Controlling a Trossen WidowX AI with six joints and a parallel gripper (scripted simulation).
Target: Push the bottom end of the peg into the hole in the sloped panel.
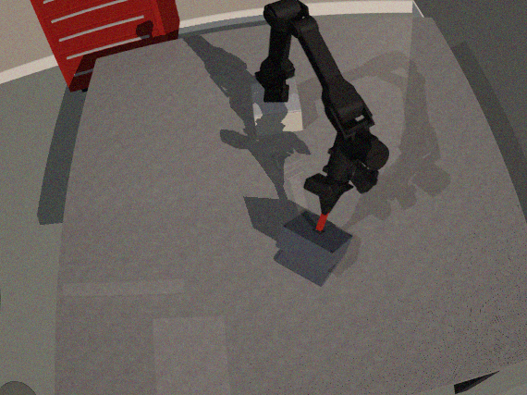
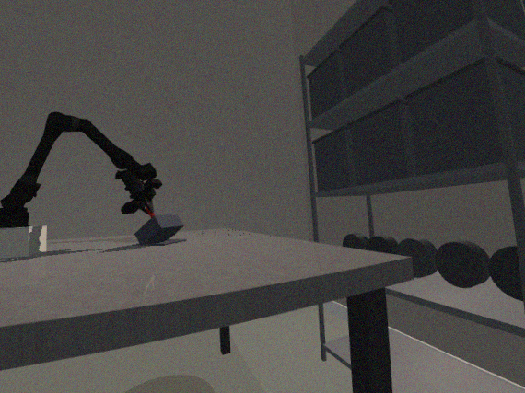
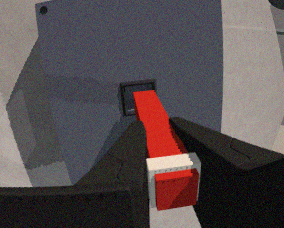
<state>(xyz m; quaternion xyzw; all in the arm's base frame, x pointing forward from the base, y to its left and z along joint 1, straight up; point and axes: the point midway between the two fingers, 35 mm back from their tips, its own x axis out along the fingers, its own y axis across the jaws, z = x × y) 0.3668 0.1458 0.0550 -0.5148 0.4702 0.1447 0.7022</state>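
Now: the red square peg 10 mm behind my gripper tip and 10 mm above it. From my gripper tip the other things lie so: sloped panel (60 mm below, 40 mm ahead, 20 mm to the right).
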